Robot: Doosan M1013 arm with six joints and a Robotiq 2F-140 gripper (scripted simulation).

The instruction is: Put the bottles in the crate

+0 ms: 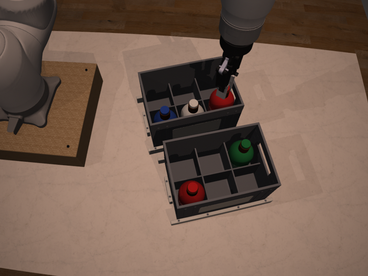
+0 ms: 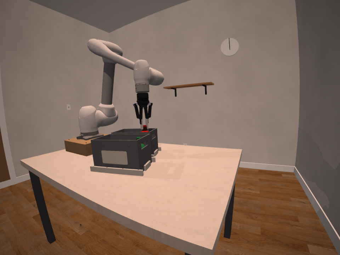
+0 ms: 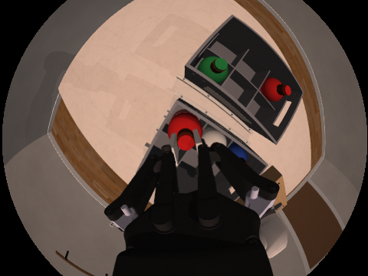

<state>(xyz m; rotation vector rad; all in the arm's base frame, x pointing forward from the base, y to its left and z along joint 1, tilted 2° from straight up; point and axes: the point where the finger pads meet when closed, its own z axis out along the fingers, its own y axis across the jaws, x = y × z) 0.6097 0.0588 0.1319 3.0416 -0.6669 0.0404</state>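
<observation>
The white bottle is 8 cm behind my hand, 3 cm to the right of it and 13 cm below it. Round my hand: blue bottle: 16 cm behind, 7 cm to the right, 13 cm below; then green bottle: 8 cm ahead, 14 cm to the right, 13 cm below; then pick list: 16 cm behind, 14 cm to the left, 22 cm below.
</observation>
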